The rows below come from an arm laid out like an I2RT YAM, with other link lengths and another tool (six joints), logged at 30 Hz.
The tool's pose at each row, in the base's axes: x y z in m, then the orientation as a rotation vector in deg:
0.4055 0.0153 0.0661 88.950 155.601 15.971
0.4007 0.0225 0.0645 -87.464 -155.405 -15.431
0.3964 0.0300 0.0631 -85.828 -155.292 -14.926
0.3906 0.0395 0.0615 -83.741 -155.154 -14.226
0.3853 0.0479 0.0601 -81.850 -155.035 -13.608
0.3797 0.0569 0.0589 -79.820 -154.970 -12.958
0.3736 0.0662 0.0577 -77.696 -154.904 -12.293
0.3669 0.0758 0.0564 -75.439 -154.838 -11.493
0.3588 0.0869 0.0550 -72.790 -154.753 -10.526
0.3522 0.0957 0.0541 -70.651 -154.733 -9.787
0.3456 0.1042 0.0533 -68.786 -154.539 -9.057
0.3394 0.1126 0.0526 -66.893 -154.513 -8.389
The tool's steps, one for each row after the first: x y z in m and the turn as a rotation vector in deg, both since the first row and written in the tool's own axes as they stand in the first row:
0.0085 -0.0008 0.0023 0.814 0.835 -0.666
0.0170 -0.0010 0.0044 1.552 1.576 -1.462
0.0279 -0.0015 0.0069 2.520 2.488 -2.493
0.0377 -0.0020 0.0091 3.382 3.298 -3.444
0.0481 -0.0025 0.0112 4.269 4.106 -4.503
0.0591 -0.0033 0.0132 5.182 4.935 -5.628
0.0706 -0.0045 0.0154 6.201 5.766 -6.842
0.0841 -0.0062 0.0177 7.407 6.710 -8.286
0.0950 -0.0076 0.0194 8.329 7.421 -9.487
0.1055 -0.0091 0.0209 9.251 8.138 -10.483
0.1158 -0.0104 0.0223 10.068 8.736 -11.568

